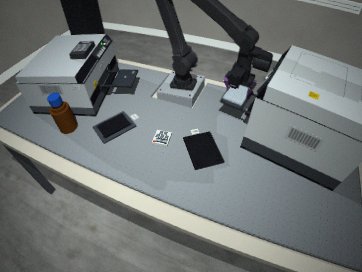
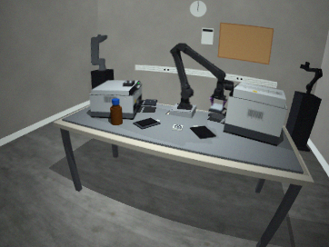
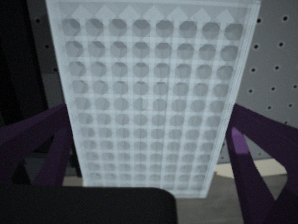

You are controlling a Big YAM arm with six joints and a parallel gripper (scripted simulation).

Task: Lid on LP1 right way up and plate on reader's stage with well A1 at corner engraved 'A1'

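Now: hand right at the white multi-well plate. Also, from my hand: label (160 mm ahead, 430 mm to the right, 120 mm below); N1 pad (260 mm ahead, 80 mm to the right, 110 mm below); lidded plate (250 mm ahead, 490 mm to the right, 100 mm below).
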